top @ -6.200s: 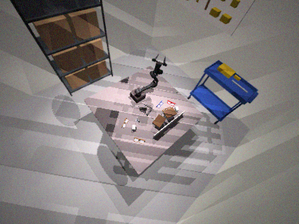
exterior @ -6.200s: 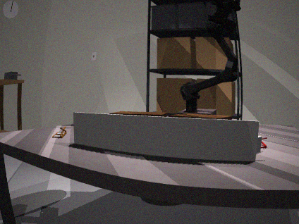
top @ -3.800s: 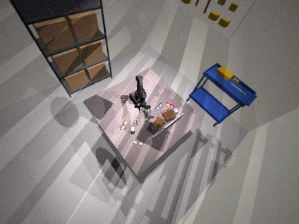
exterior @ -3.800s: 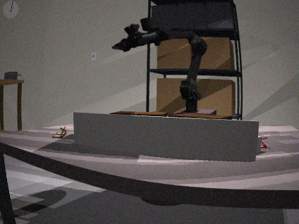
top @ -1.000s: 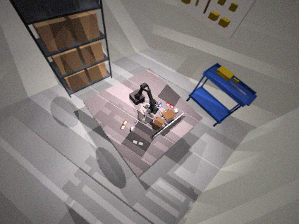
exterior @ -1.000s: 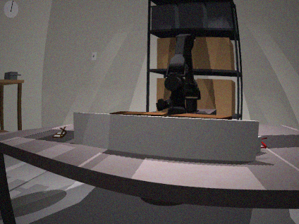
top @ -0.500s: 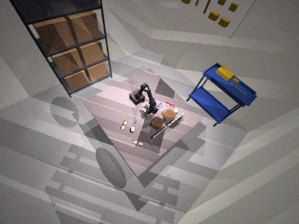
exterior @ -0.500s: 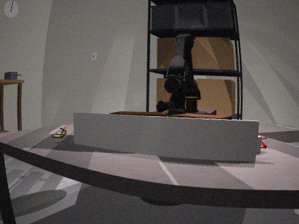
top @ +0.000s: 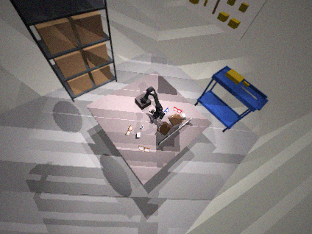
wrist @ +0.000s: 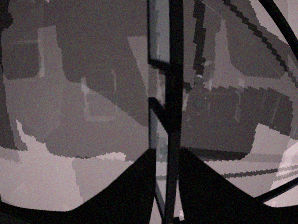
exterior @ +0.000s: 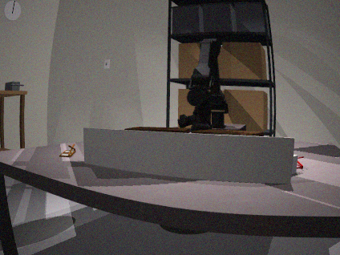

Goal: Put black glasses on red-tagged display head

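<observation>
The peg is 26 cm to the right of my gripper tip and 1 cm above it. The rest, counted from my gripper tip: white wall 34 cm ahead, 4 cm to the left, 4 cm above.
</observation>
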